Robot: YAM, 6 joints.
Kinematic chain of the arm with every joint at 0, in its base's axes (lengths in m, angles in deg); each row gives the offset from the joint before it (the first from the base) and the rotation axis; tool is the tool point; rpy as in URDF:
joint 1: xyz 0 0 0.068 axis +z
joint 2: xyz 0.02 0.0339 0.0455 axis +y
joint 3: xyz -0.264 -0.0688 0 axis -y
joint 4: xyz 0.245 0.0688 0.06 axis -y
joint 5: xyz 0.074 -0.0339 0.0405 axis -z
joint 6: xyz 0.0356 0 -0.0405 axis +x
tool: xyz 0 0 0 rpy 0 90 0
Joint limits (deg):
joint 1: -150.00..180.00
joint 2: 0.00..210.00
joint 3: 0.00..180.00
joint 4: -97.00..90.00
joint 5: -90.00..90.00
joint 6: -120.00..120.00
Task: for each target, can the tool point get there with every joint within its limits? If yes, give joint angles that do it. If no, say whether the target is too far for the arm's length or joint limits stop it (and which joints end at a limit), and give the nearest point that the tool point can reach.
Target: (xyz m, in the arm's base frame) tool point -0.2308 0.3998 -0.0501
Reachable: yes | joints 122.46 153.87 94.56 -15.28 33.82 -22.74
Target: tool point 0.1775 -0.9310 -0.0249
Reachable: no: too far | nearest point 0.1197 -0.6277 0.0212 | short by 0.312 m
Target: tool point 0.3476 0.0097 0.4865
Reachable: yes | joints 0.86 91.45 83.43 58.14 -7.23 -67.98
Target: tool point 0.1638 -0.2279 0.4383
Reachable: yes | joints -53.41 77.06 91.23 -41.76 7.01 -72.36
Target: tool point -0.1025 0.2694 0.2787
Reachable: yes | joints 110.85 73.50 37.74 39.18 0.11 -3.35
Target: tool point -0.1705 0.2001 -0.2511
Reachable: yes | joints 123.08 187.67 73.17 42.23 -71.03 -95.06
